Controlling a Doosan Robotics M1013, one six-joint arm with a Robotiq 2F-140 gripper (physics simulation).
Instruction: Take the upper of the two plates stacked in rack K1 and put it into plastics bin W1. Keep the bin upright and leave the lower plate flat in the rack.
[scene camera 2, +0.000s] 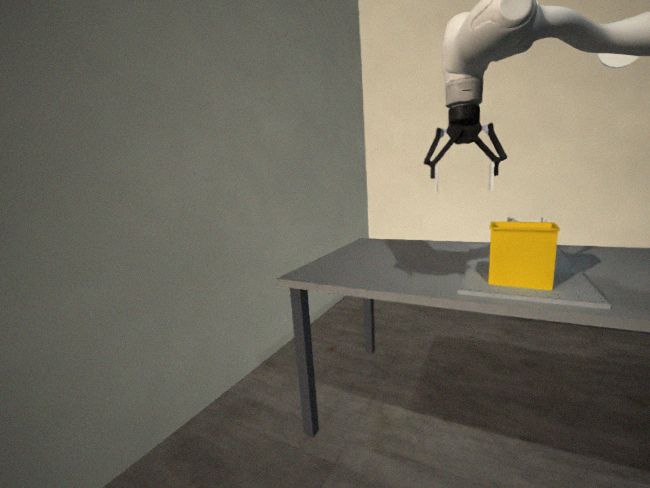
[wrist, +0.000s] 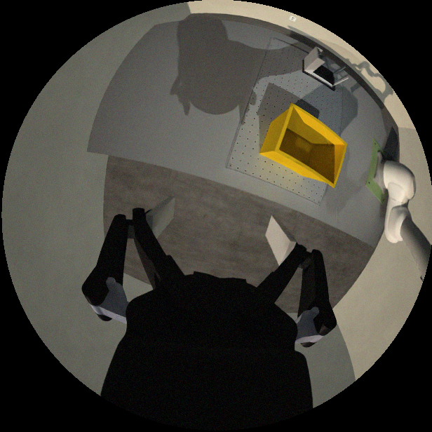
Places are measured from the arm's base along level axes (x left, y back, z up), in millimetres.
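Pixels of known places: gripper, fingertip midpoint: (scene camera 2: 463, 190).
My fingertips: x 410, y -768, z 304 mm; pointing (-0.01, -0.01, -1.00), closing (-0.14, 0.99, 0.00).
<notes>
Behind a point stands the place of what it marks.
A yellow open-topped bin (scene camera 2: 521, 256) {x 284, y -613, z 104 mm} (wrist: 271, 136), apparently W1, stands upright on a perforated board (scene camera 2: 535, 297) {x 359, y -577, z 8 mm} (wrist: 245, 150). A small grey and white rack (wrist: 313, 60), apparently K1, stands behind the bin at the top right of the wrist view. A dark flat piece (wrist: 325, 75) shows in it; whether this is one plate or two stacked cannot be told. In the scene view the bin hides most of the rack. My gripper (scene camera 2: 464, 189) {x 410, y -768, z 304 mm} (wrist: 221, 216) is open and empty, pointing down, high above the table and to the left of the bin in the scene view.
The board lies on a grey table (scene camera 2: 336, 267) {x 211, y -1274, z -4 mm} (wrist: 135, 115), near its front edge. A dark patch (wrist: 306, 108) shows between bin and rack. In the wrist view, a white robot arm part (wrist: 398, 187) stands beside a green plate (wrist: 373, 170) at the right. Walls rise at the left and back.
</notes>
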